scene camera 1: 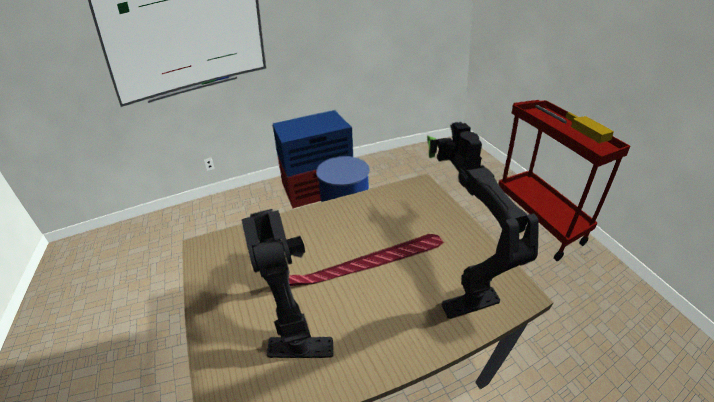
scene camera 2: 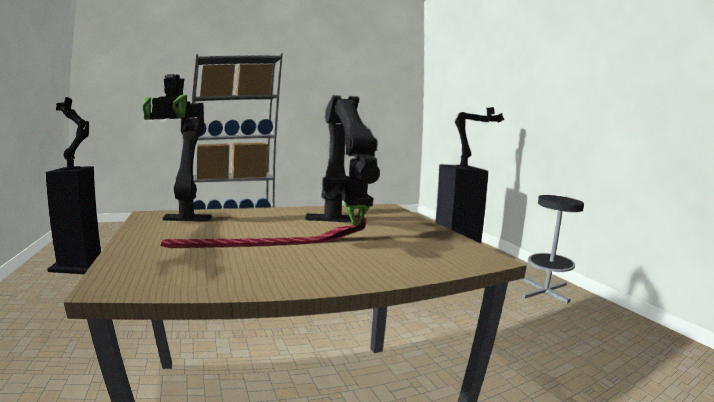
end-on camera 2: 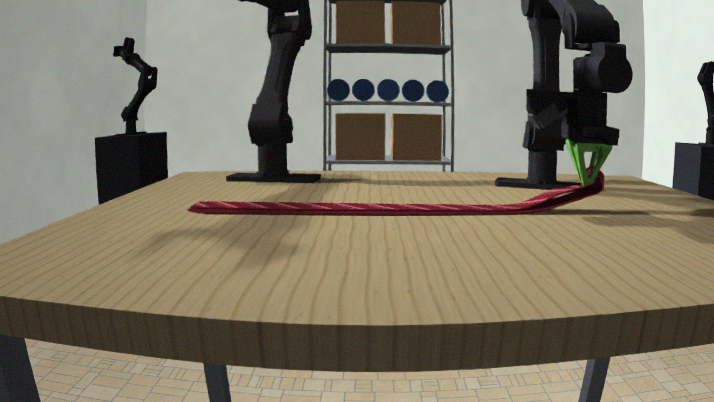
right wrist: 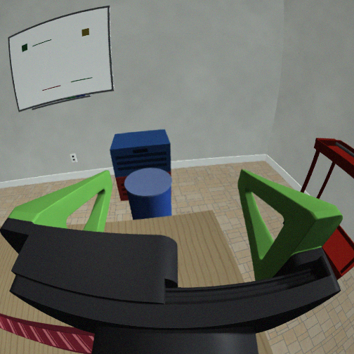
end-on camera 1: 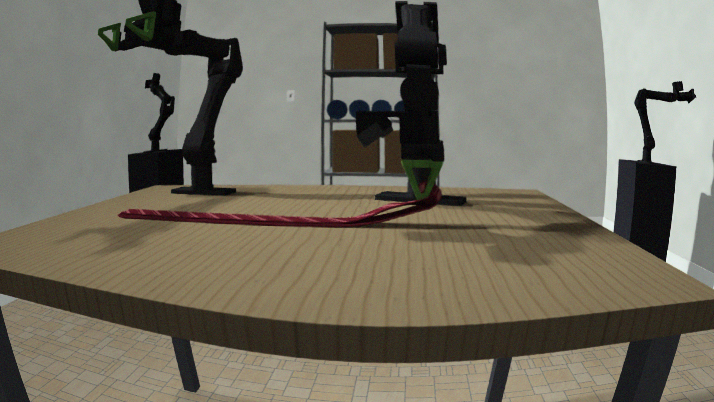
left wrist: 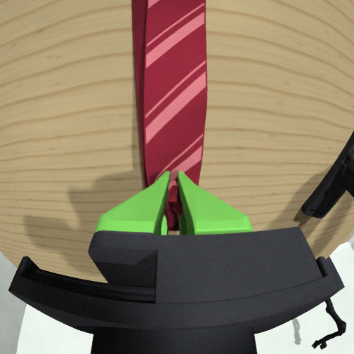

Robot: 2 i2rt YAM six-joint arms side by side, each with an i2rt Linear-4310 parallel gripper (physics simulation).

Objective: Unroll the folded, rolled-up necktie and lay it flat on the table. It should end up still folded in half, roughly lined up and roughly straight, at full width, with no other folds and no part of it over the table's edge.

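The red striped necktie (scene camera 1: 370,262) (scene camera 2: 240,242) (end-on camera 1: 240,219) (end-on camera 2: 375,209) (left wrist: 175,90) (right wrist: 47,337) is unrolled into a long, fairly straight strip. Most of it lies on the table (scene camera 1: 350,320) (scene camera 2: 300,280) (end-on camera 1: 350,280) (end-on camera 2: 375,270). Its end at the right of the end-on views is raised off the table, with the two layers slightly apart. My left gripper (scene camera 2: 357,223) (end-on camera 1: 425,197) (end-on camera 2: 589,183) (left wrist: 173,178) is shut on that bunched end and holds it a little above the table. My right gripper (scene camera 2: 165,107) (end-on camera 1: 125,32) (right wrist: 174,176) is open and empty, high above the table.
A red cart (scene camera 1: 562,137) stands beyond the table at the right in scene camera 1, with a blue drum (scene camera 1: 343,172) and a blue cabinet (scene camera 1: 312,132) behind the table. In scene camera 2, a stool (scene camera 2: 560,203) and two black pedestals (scene camera 2: 75,215) (scene camera 2: 462,200) stand around it.
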